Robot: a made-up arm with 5 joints.
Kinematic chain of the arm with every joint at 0, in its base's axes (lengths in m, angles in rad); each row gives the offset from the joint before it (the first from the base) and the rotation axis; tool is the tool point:
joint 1: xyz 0 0 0.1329 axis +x
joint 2: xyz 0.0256 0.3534 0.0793 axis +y
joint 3: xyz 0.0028 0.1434 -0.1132 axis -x
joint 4: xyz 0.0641 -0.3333 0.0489 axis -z
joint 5: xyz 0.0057 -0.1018 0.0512 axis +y
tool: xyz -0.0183 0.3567 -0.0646
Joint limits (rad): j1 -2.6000..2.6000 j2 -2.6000..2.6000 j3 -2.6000..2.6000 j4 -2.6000..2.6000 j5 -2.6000..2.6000
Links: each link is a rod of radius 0.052 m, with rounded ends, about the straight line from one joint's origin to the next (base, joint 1, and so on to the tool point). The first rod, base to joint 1, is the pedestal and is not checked.
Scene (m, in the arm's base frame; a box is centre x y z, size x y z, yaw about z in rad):
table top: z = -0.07
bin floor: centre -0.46 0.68 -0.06 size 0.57 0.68 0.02 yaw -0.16
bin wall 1: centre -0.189 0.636 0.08 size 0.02 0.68 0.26 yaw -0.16
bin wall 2: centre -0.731 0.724 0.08 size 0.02 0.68 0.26 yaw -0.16
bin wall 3: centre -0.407 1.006 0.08 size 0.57 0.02 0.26 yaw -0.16
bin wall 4: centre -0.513 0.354 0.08 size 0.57 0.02 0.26 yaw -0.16
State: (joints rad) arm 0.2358 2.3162 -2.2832 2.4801 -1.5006
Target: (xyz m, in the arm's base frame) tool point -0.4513 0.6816 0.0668
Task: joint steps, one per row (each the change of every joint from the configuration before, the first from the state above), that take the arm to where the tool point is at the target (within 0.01 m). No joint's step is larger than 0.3 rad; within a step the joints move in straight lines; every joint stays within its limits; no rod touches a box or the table.
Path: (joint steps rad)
1: 0.0114 -0.1905 0.0437 -0.2370 0.0334
2: 0.0115 -0.1906 0.0438 -0.2371 0.0334
3: 0.0114 -0.1905 0.0437 -0.2370 0.0334
4: 0.0114 -0.1905 0.0437 -0.2370 0.0335

